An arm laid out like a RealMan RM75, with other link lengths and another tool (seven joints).
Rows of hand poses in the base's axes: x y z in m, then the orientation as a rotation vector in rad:
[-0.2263, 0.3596, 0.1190, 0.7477, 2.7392, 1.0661]
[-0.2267, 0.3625, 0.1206, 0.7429, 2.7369, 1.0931]
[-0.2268, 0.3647, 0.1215, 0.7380, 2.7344, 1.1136]
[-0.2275, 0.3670, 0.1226, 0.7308, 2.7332, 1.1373]
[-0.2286, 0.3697, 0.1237, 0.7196, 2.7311, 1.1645]
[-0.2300, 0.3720, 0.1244, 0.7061, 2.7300, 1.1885]
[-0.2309, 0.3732, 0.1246, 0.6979, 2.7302, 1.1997]
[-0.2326, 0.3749, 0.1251, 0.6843, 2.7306, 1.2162]
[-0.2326, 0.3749, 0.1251, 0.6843, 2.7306, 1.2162]
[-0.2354, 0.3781, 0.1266, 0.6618, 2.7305, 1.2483]
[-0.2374, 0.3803, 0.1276, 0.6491, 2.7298, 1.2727]
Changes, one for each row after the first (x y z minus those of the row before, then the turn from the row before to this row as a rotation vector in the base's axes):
[-0.0004, 0.0029, 0.0016, 0.0179, 0.0000, 0.0056]
[-0.0001, 0.0022, 0.0009, 0.0135, -0.0010, 0.0046]
[-0.0007, 0.0023, 0.0011, 0.0154, -0.0004, 0.0069]
[-0.0011, 0.0027, 0.0011, 0.0174, -0.0021, 0.0091]
[-0.0014, 0.0023, 0.0007, 0.0151, -0.0026, 0.0103]
[-0.0009, 0.0012, 0.0002, 0.0068, -0.0014, 0.0061]
[-0.0017, 0.0017, 0.0005, 0.0100, -0.0026, 0.0098]
[0.0000, 0.0000, 0.0000, 0.0000, 0.0000, 0.0000]
[-0.0028, 0.0032, 0.0015, 0.0198, -0.0036, 0.0168]
[-0.0020, 0.0022, 0.0010, 0.0154, -0.0010, 0.0104]

